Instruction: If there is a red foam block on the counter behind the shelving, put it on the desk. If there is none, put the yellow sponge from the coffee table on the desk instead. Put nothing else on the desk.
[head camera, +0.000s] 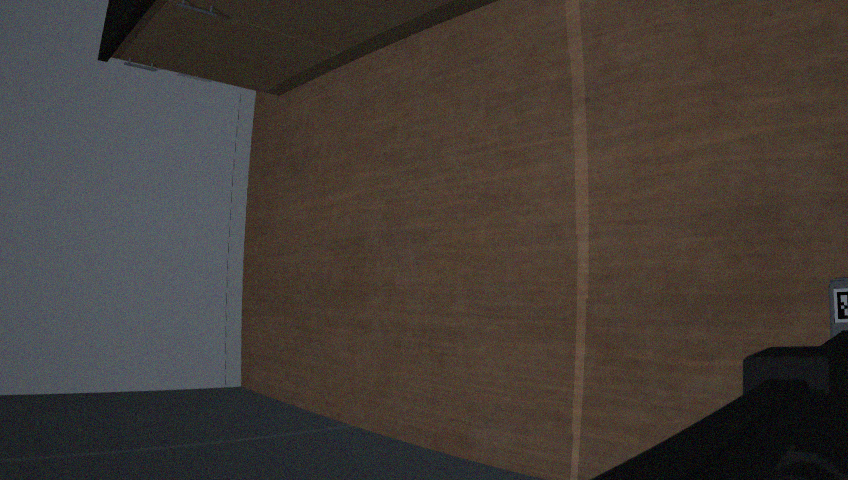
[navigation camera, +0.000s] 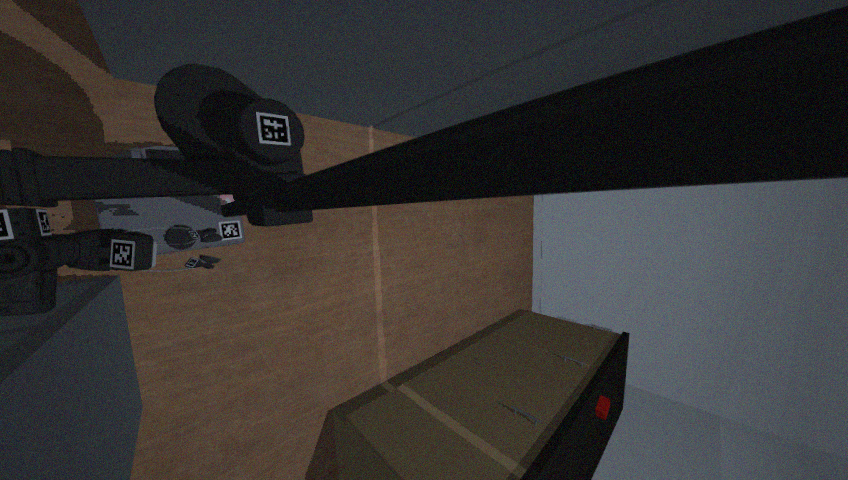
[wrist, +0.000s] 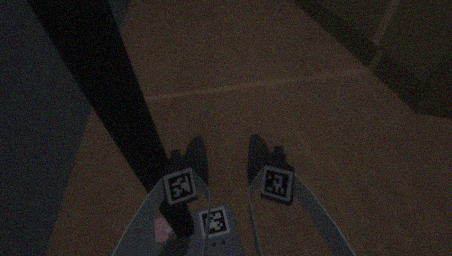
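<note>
A red block sits on the black top of the wooden counter, near its far end, in the navigation view. The head view shows part of the counter's front at the upper left; the block does not show there. My gripper is open, with bare space between its fingertips. It hangs low over the floor beside my base, well apart from the counter and the block. The desk, the coffee table and the yellow sponge cannot be made out in these views.
My black mast crosses the navigation and wrist views. A dark grey surface borders the wooden floor on one side. Another dark grey shape stands near my arm. A pale wall stands beyond the counter.
</note>
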